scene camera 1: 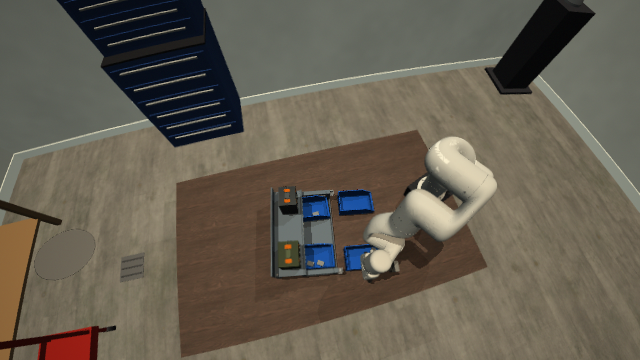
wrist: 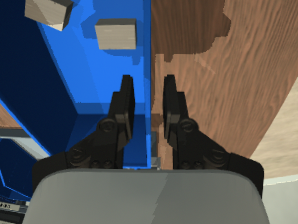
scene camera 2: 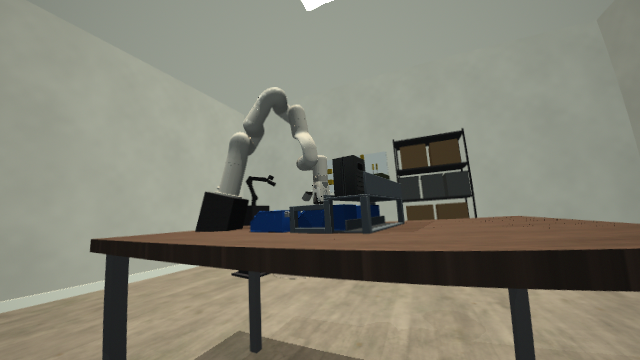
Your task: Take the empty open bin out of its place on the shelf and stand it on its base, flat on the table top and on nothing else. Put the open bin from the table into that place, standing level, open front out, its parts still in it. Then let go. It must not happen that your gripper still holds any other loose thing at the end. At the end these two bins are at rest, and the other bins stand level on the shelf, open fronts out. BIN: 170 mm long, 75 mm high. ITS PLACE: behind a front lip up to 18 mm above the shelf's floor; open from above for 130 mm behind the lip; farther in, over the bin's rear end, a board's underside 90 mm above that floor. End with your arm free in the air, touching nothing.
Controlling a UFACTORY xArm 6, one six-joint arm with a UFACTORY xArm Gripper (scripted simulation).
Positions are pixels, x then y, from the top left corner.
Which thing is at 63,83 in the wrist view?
A blue bin.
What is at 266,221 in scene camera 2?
A blue bin.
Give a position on a blue bin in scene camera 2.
342,212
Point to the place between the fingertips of my gripper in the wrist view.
148,88
